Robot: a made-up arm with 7 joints. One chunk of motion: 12 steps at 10 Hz.
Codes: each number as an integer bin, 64 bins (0 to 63) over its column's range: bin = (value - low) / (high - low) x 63, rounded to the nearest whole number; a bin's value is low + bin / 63 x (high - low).
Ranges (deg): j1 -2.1..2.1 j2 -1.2..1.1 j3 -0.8..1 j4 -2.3..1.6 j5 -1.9..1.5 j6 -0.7..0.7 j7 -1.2..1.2
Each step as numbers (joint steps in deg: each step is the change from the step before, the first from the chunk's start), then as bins.
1 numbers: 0.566 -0.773 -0.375 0.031 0.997 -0.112 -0.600
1 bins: 40 12 15 38 54 26 16
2 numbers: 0.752 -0.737 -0.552 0.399 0.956 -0.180 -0.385
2 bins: 43 13 9 44 53 23 21
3 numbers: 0.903 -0.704 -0.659 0.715 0.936 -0.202 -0.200
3 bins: 45 14 5 49 53 22 26
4 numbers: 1.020 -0.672 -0.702 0.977 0.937 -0.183 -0.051
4 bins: 47 14 3 53 53 23 30
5 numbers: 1.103 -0.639 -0.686 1.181 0.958 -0.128 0.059
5 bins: 48 15 4 56 53 26 33
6 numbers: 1.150 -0.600 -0.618 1.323 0.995 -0.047 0.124
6 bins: 49 16 6 59 54 29 35
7 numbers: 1.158 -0.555 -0.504 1.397 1.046 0.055 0.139
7 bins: 49 18 10 60 55 34 35
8 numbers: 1.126 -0.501 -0.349 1.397 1.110 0.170 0.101
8 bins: 48 19 16 60 56 39 34
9 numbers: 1.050 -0.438 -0.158 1.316 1.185 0.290 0.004
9 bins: 47 21 22 58 57 45 32
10 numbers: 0.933 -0.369 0.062 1.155 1.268 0.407 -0.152
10 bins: 45 23 30 56 59 50 28
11 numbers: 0.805 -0.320 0.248 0.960 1.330 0.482 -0.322
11 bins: 44 24 37 53 60 53 23
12 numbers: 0.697 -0.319 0.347 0.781 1.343 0.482 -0.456
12 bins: 42 24 40 50 60 53 20
